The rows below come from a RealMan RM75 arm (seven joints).
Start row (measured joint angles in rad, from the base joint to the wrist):
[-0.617, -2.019, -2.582, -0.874, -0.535, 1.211, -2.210]
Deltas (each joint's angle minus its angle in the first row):
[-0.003, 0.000, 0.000, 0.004, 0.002, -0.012, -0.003]
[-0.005, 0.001, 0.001, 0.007, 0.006, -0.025, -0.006]
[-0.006, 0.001, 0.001, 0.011, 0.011, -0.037, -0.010]
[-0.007, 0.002, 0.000, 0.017, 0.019, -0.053, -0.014]
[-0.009, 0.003, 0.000, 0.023, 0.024, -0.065, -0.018]
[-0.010, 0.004, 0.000, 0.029, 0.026, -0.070, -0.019]
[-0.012, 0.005, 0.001, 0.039, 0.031, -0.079, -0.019]
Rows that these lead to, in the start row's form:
[-0.620, -2.019, -2.582, -0.870, -0.533, 1.199, -2.213]
[-0.622, -2.018, -2.581, -0.867, -0.529, 1.186, -2.216]
[-0.623, -2.018, -2.581, -0.863, -0.524, 1.174, -2.220]
[-0.624, -2.017, -2.582, -0.857, -0.516, 1.158, -2.224]
[-0.626, -2.016, -2.582, -0.851, -0.511, 1.146, -2.228]
[-0.627, -2.015, -2.582, -0.845, -0.509, 1.141, -2.229]
[-0.629, -2.014, -2.581, -0.835, -0.504, 1.132, -2.229]

